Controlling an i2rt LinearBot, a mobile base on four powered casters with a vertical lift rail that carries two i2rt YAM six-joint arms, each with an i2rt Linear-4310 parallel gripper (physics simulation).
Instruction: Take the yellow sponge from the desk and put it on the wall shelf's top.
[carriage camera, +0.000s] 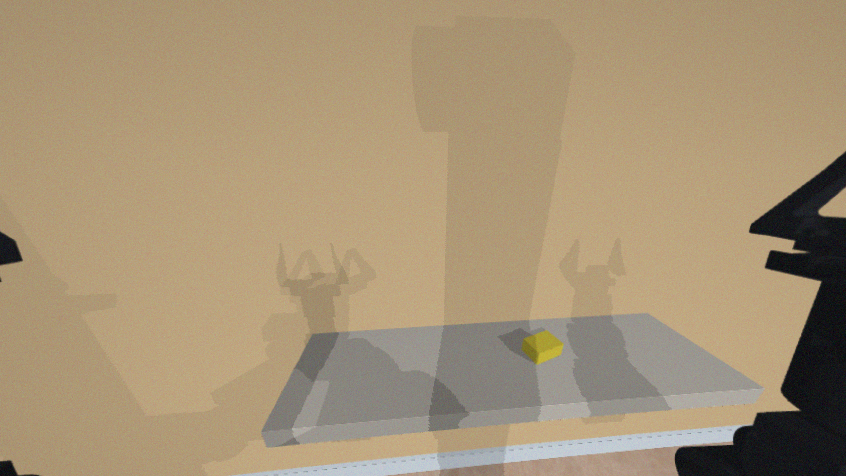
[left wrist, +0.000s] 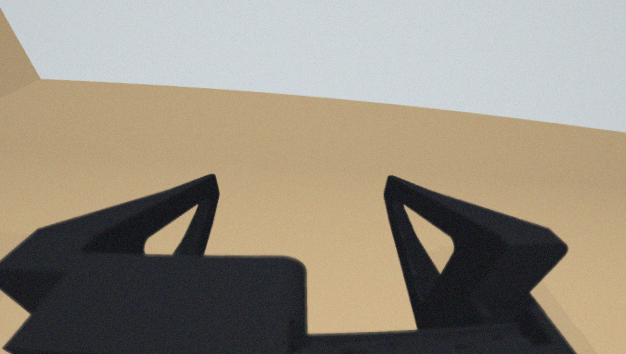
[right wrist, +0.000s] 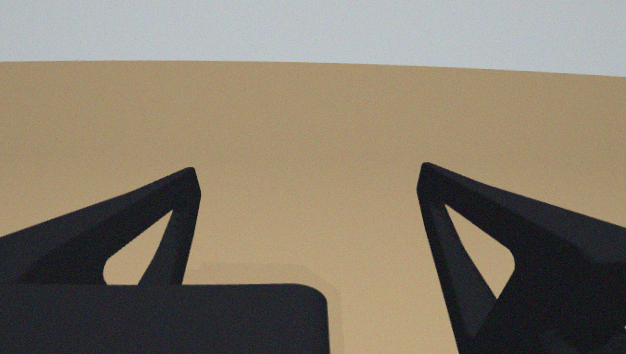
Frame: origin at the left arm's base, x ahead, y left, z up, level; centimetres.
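Seen in the pictures: left gripper, between the fingertips: (left wrist: 302, 184); right gripper, between the fingertips: (right wrist: 308, 178).
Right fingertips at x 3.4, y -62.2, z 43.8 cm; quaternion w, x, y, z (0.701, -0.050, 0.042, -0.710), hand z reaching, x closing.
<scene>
A point is followed by its place in that frame.
The yellow sponge (carriage camera: 541, 347) {x 34.6, y -63.8, z -5.3 cm} lies flat on the top of the grey wall shelf (carriage camera: 378, 408) {x 24.5, y -22.9, z -9.1 cm}, right of the shelf's middle in the carriage view. My left gripper (left wrist: 302, 184) {x 3.8, y -0.5, z 44.2 cm} is open and empty in the left wrist view, facing the tan wall; a dark piece of it shows at the left edge of the carriage view. My right gripper (right wrist: 308, 178) {x 3.4, y -62.2, z 43.8 cm} is open and empty in the right wrist view, also facing the wall. In the carriage view its dark parts stand at the right edge, apart from the sponge. The desk does not show in these views.
The tan wall (carriage camera: 177, 148) {x 47.0, y 19.3, z 43.7 cm} (left wrist: 300, 135) {x 47.6, y -3.5, z 119.0 cm} (right wrist: 310, 115) {x 49.0, y -62.4, z 120.1 cm} stands behind the shelf and bears shadows of the arms and lift. A pale blue baseboard (carriage camera: 591, 445) {x 48.7, y -106.3, z -77.7 cm} and pinkish floor (carriage camera: 591, 464) {x 45.4, y -105.2, z -84.1 cm} show below the shelf. Dark right arm parts (carriage camera: 816, 367) {x 2.1, y -59.6, z 27.2 cm} stand beside the shelf's right end.
</scene>
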